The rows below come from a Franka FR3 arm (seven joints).
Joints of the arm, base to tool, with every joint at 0 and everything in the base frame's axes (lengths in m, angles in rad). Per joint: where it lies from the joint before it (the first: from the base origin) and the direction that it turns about. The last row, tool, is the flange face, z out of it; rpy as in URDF.
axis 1: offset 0.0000 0.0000 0.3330 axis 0 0 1
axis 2: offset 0.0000 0.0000 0.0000 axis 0 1 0
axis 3: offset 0.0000 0.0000 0.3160 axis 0 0 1
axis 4: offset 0.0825 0.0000 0.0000 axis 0 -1 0
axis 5: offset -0.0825 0.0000 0.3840 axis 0 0 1
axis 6: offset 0.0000 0.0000 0.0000 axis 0 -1 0
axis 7: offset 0.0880 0.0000 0.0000 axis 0 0 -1
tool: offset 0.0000 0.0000 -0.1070 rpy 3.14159 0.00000 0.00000
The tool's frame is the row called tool.
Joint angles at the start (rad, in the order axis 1, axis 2, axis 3, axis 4, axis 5, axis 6, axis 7): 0.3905 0.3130 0.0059 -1.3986 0.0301 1.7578 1.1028
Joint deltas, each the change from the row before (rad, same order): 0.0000 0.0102 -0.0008 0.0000 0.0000 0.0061 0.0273; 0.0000 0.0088 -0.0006 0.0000 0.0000 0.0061 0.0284; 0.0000 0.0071 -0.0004 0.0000 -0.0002 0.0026 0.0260; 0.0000 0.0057 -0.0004 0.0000 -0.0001 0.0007 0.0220; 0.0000 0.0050 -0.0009 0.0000 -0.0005 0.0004 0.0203; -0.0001 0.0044 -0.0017 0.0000 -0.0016 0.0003 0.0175; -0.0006 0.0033 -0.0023 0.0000 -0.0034 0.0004 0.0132; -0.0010 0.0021 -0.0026 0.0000 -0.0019 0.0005 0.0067; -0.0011 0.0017 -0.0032 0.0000 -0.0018 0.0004 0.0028; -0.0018 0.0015 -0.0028 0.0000 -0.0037 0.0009 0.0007; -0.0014 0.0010 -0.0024 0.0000 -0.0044 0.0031 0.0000
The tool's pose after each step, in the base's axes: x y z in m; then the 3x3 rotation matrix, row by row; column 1 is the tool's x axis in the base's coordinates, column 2 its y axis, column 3 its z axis. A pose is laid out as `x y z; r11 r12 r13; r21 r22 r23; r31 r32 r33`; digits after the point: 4 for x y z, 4 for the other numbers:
0.6110 0.2575 0.5271; 0.7386 -0.6736 0.0269; -0.6740 -0.7373 0.0450; -0.0105 -0.0514 -0.9986
0.6133 0.2581 0.5218; 0.7187 -0.6949 0.0245; -0.6952 -0.7174 0.0438; -0.0128 -0.0485 -0.9987
0.6149 0.2584 0.5173; 0.7000 -0.7139 0.0205; -0.7140 -0.6989 0.0417; -0.0155 -0.0439 -0.9989
0.6160 0.2586 0.5136; 0.6838 -0.7295 0.0160; -0.7295 -0.6828 0.0396; -0.0180 -0.0387 -0.9991
0.6171 0.2585 0.5103; 0.6682 -0.7439 0.0121; -0.7438 -0.6674 0.0371; -0.0195 -0.0338 -0.9992
0.6183 0.2577 0.5073; 0.6539 -0.7565 0.0092; -0.7563 -0.6533 0.0335; -0.0194 -0.0289 -0.9994
0.6196 0.2561 0.5051; 0.6422 -0.7665 0.0081; -0.7664 -0.6418 0.0286; -0.0167 -0.0246 -0.9996
0.6209 0.2541 0.5038; 0.6347 -0.7728 0.0078; -0.7727 -0.6343 0.0254; -0.0147 -0.0221 -0.9996
0.6222 0.2517 0.5027; 0.6296 -0.7769 0.0078; -0.7768 -0.6293 0.0222; -0.0123 -0.0200 -0.9997
0.6237 0.2490 0.5017; 0.6261 -0.7797 0.0090; -0.7797 -0.6259 0.0176; -0.0081 -0.0180 -0.9998
0.6251 0.2466 0.5013; 0.6239 -0.7814 0.0129; -0.7815 -0.6238 0.0135; -0.0025 -0.0185 -0.9998

